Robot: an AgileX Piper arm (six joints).
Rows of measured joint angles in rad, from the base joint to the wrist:
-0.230, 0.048, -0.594, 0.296, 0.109, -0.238
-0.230, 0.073, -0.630, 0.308, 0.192, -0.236
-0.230, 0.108, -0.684, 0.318, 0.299, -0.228
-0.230, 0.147, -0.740, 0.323, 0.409, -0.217
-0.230, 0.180, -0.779, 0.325, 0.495, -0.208
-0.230, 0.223, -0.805, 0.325, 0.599, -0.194
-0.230, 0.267, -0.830, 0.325, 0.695, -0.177
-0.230, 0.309, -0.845, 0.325, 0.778, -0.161
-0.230, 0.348, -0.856, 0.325, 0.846, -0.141
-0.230, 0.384, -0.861, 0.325, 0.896, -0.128
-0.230, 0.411, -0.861, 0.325, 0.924, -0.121
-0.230, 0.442, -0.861, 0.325, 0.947, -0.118
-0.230, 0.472, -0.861, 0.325, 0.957, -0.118
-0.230, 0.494, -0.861, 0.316, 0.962, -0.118
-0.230, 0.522, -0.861, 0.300, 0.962, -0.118
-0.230, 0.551, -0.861, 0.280, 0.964, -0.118
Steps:
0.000, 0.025, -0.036, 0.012, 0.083, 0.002
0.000, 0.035, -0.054, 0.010, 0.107, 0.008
0.000, 0.039, -0.056, 0.005, 0.110, 0.011
0.000, 0.033, -0.039, 0.002, 0.086, 0.009
0.000, 0.043, -0.026, 0.000, 0.104, 0.014
0.000, 0.044, -0.025, 0.000, 0.096, 0.017
0.000, 0.042, -0.015, 0.000, 0.083, 0.016
0.000, 0.039, -0.011, 0.000, 0.068, 0.020
0.000, 0.036, -0.005, 0.000, 0.050, 0.013
0.000, 0.027, 0.000, 0.000, 0.028, 0.007
0.000, 0.031, 0.000, 0.000, 0.023, 0.003
0.000, 0.030, 0.000, 0.000, 0.010, 0.000
0.000, 0.022, 0.000, -0.009, 0.005, 0.000
0.000, 0.028, 0.000, -0.016, 0.000, 0.000
0.000, 0.029, 0.000, -0.020, 0.002, 0.000

